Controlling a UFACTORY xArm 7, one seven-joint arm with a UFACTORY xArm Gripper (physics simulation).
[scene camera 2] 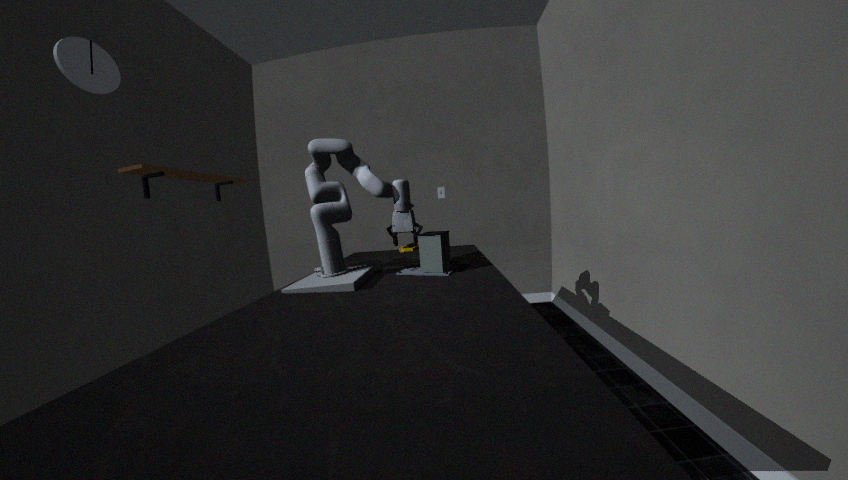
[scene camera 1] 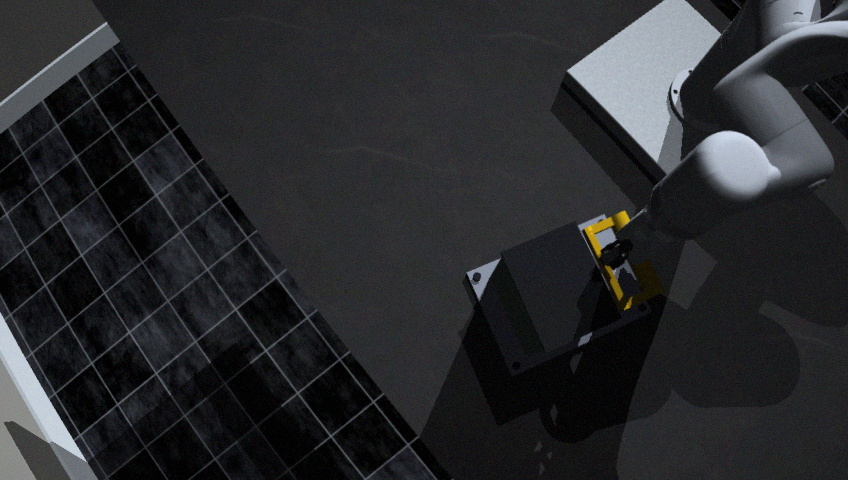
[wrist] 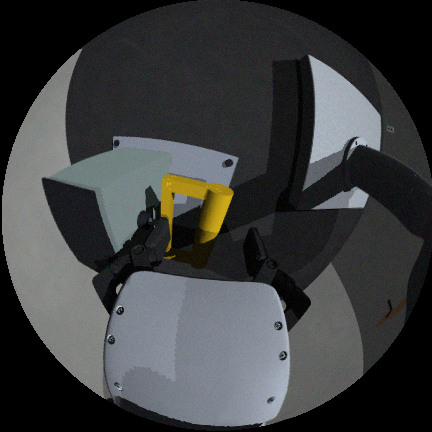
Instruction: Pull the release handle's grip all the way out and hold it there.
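The release handle [scene camera 1: 619, 220] [scene camera 2: 407, 249] [wrist: 217, 202] is a yellow frame with a thick round grip on its outer side, away from the box. It sticks out level from a grey-green box [scene camera 1: 547, 285] [scene camera 2: 433, 253] [wrist: 125, 175] with a dark top. My gripper [scene camera 2: 405, 241] [wrist: 207, 232] points down, open and empty, close above the handle. In the wrist view one finger is beside the frame's inner bar, on the box side, and the other stands apart beyond the grip. In scene camera 1 the arm hides part of the gripper.
The box stands on a light bolted plate [scene camera 1: 484, 274] [scene camera 2: 407, 272] [wrist: 200, 162] on the dark table [scene camera 2: 309, 368]. The robot's pale base slab [scene camera 1: 630, 71] [scene camera 2: 327, 284] [wrist: 340, 110] is near the handle's outer side. A brown shelf [scene camera 2: 193, 174] is on the wall.
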